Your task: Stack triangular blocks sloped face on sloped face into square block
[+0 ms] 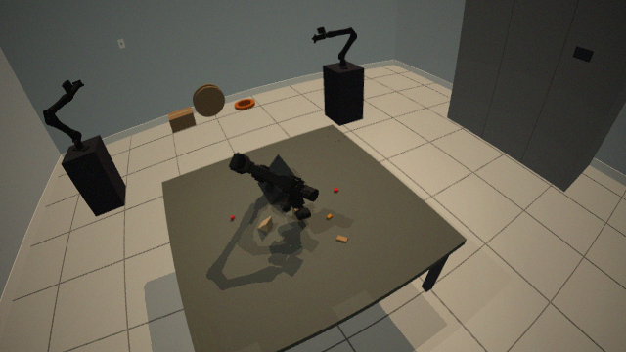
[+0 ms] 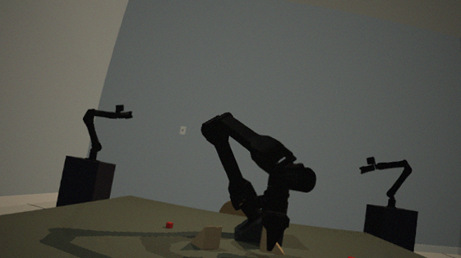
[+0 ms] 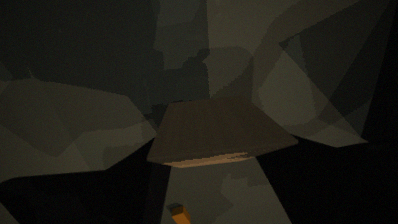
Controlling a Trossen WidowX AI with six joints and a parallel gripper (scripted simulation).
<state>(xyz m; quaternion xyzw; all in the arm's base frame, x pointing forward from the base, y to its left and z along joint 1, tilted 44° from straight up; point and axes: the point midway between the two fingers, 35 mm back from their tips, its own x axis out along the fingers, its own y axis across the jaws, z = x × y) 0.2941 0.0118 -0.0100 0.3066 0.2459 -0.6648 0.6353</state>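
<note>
The orange cube is 14 cm to the left of my gripper tip, 5 cm ahead of it and 3 cm below it. From my gripper tip the other things lie so: triangular block 1 cm to the right, 1 cm above; then red cube 30 cm to the right, 18 cm behind, 3 cm below; then tan piece 21 cm ahead, 12 cm to the left, 3 cm below.
</note>
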